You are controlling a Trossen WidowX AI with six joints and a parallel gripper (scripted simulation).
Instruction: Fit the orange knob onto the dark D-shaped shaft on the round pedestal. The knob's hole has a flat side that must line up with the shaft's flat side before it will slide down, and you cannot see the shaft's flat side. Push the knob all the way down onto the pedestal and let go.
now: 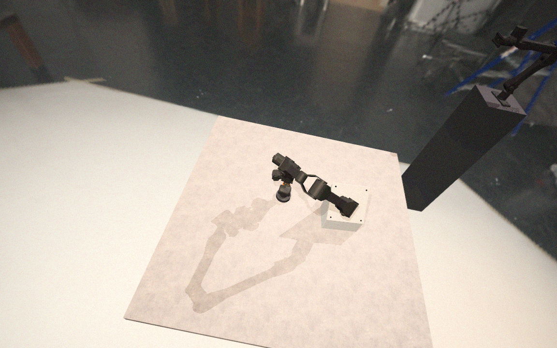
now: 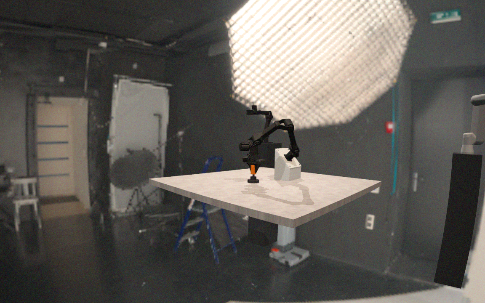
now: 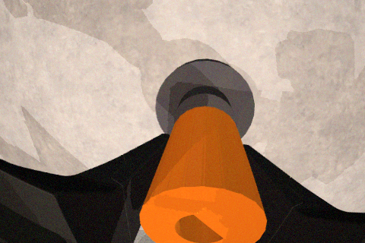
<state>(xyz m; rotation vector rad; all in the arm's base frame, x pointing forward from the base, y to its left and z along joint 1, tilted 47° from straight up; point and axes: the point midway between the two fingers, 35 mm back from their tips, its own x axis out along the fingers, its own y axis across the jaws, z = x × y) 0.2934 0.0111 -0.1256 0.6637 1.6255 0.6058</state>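
Now: the orange knob 2 cm above my gripper tip. Round my gripper tip: dark round pedestal (4 cm below).
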